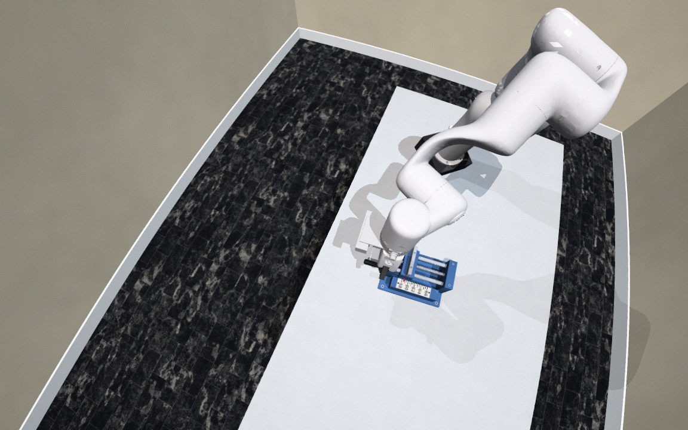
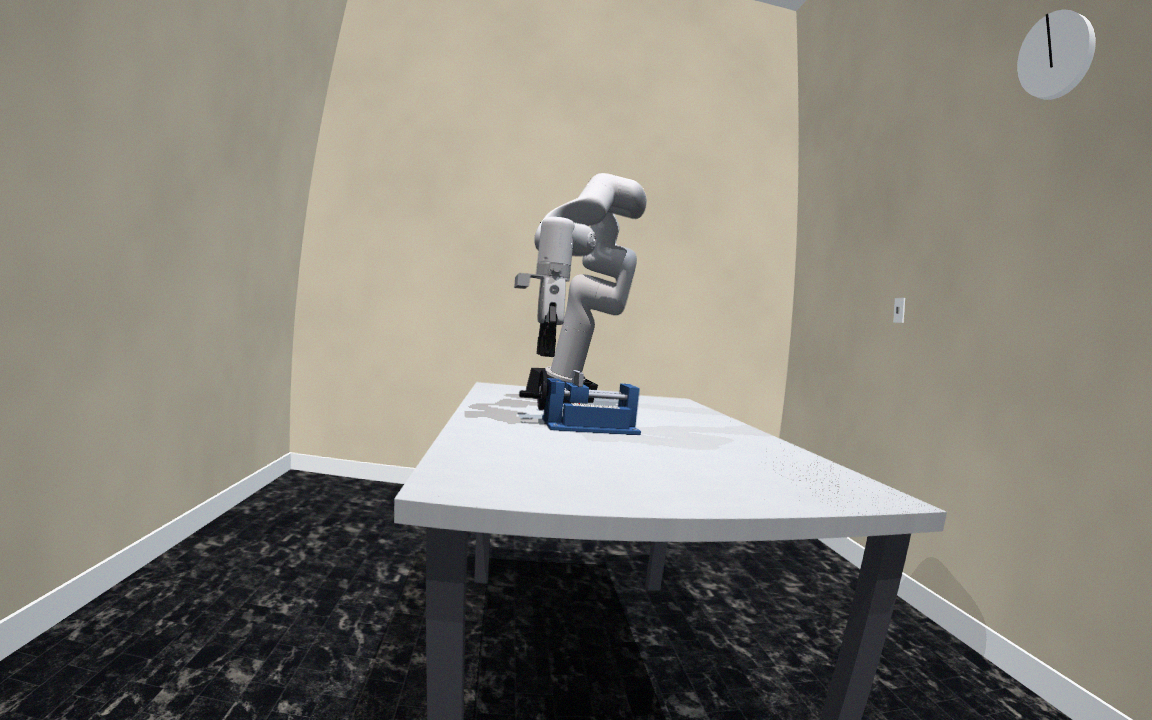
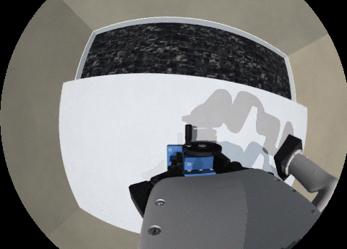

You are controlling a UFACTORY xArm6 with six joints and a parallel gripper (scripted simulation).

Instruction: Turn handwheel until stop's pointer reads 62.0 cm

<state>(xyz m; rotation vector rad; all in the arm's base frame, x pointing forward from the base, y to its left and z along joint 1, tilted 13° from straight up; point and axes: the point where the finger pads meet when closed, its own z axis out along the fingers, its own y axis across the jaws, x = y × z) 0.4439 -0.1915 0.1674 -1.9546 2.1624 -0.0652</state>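
My hand is 10 cm above the handwheel and 1 cm to the left of it. From my hand the other things lie so: stop: 8 cm to the left, 8 cm below, 1 cm behind.
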